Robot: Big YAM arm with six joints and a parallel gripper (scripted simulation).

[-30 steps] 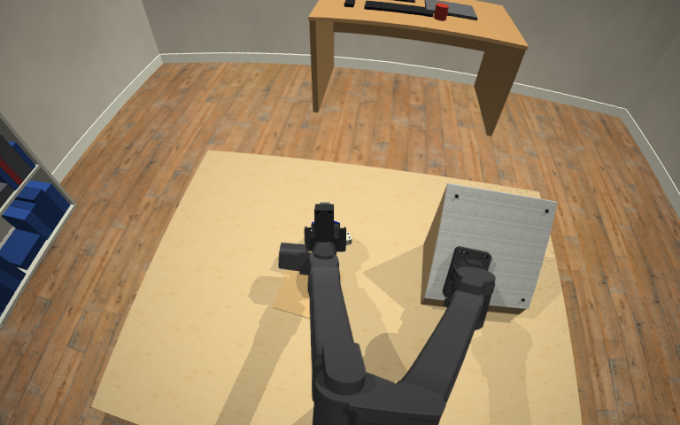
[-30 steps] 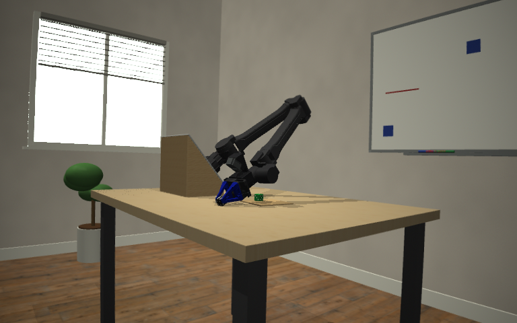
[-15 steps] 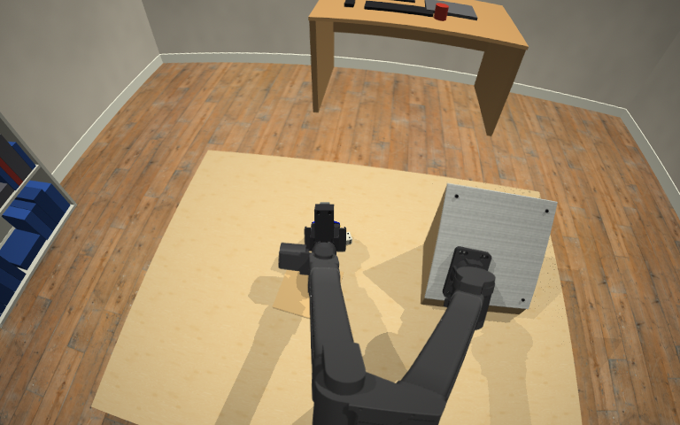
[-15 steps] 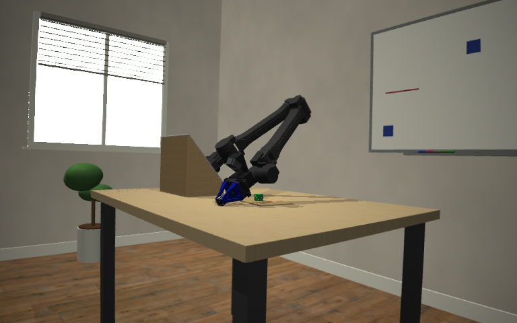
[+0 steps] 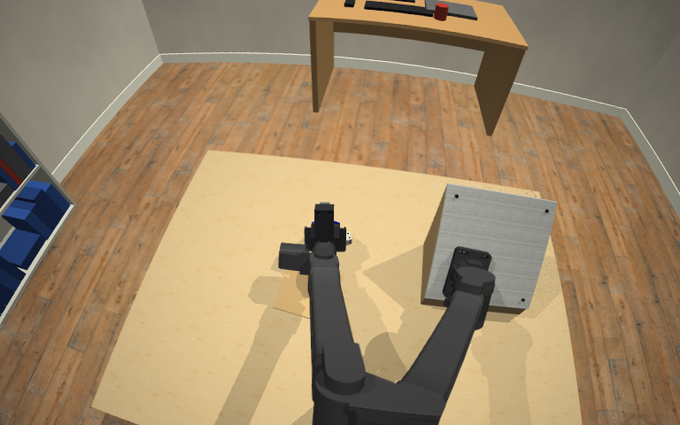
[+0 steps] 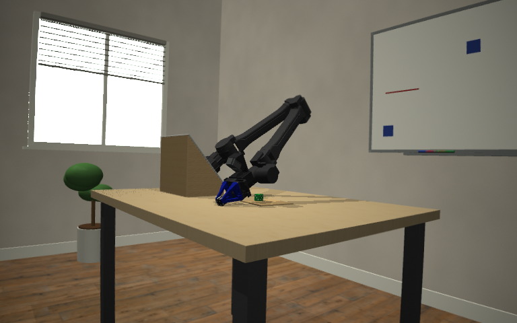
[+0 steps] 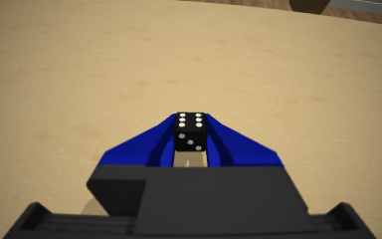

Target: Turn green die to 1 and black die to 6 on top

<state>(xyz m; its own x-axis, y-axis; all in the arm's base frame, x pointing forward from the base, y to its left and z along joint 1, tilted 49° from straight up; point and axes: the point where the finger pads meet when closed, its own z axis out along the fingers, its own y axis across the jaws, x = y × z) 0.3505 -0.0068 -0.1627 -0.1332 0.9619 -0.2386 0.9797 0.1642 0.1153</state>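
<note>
Right now my hand is right at the black die. Also, from my hand: tan mat (190 mm to the left, 20 mm below); then white die (60 mm behind, 30 mm to the left, 10 mm below); then green die (180 mm to the left, 40 mm behind).
</note>
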